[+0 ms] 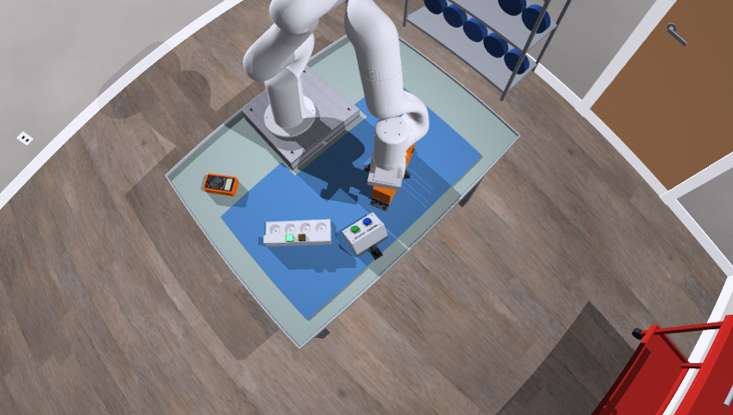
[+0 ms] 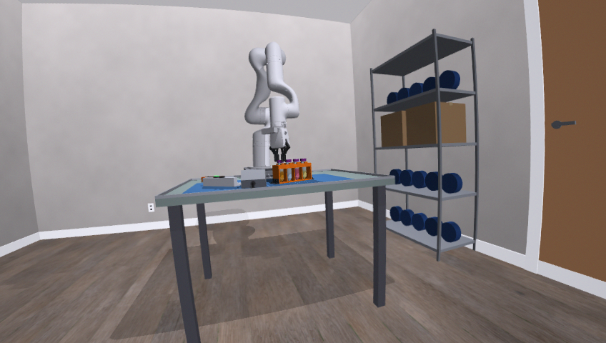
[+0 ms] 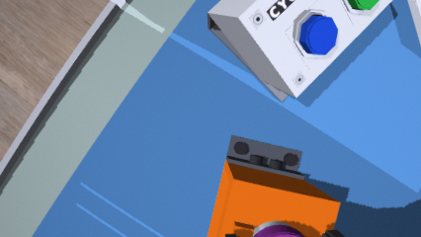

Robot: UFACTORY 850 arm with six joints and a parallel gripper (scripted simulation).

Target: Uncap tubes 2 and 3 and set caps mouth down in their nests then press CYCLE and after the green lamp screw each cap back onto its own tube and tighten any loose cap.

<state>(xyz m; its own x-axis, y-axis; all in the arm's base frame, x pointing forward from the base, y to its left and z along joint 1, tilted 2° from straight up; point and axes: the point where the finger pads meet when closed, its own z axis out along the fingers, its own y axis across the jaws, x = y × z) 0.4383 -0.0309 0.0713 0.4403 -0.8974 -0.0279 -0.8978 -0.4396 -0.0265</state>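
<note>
Now: the green ready key 17 cm to the right of my hand, 7 cm below it and 1 cm ahead of it. From my hand the other things lie so: blue cycle key: 13 cm to the right, 7 cm below, 2 cm ahead; grey key housing: 15 cm to the right, 8 cm below, 3 cm ahead.
</note>
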